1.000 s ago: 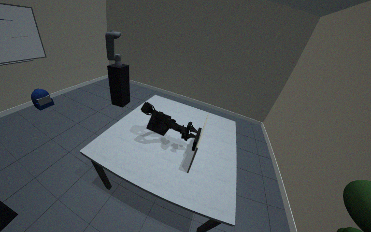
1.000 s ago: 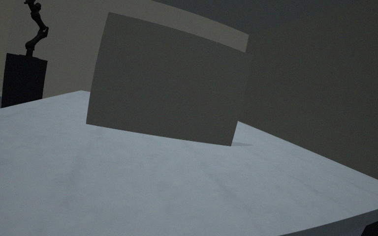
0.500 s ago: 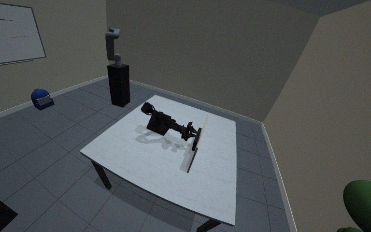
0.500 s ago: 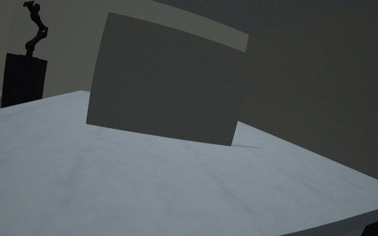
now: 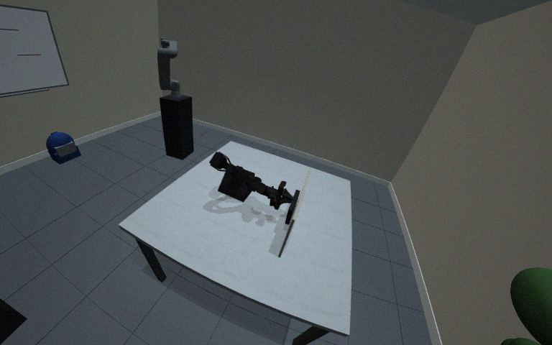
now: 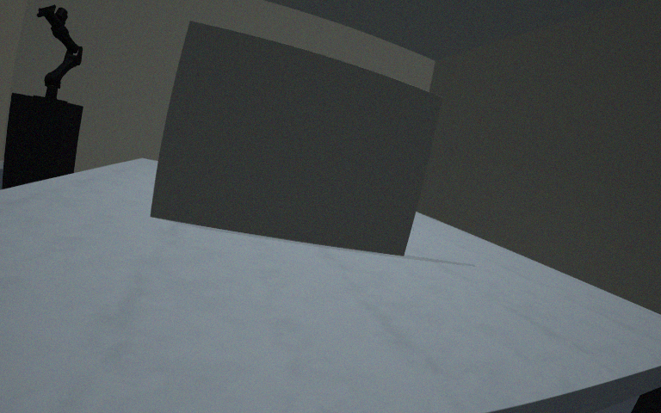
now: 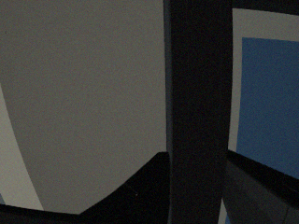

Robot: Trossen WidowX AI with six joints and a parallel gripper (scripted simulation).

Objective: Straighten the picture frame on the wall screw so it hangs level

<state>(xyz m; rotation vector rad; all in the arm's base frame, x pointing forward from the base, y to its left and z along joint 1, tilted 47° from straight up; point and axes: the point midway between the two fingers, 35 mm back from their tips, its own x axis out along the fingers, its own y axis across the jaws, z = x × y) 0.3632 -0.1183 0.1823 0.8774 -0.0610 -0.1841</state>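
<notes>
The picture frame is 1 cm ahead of my gripper tip, 1 cm to the left of it and 5 cm below it. Also, from my gripper tip: wall panel (2 cm ahead, 7 cm below).
</notes>
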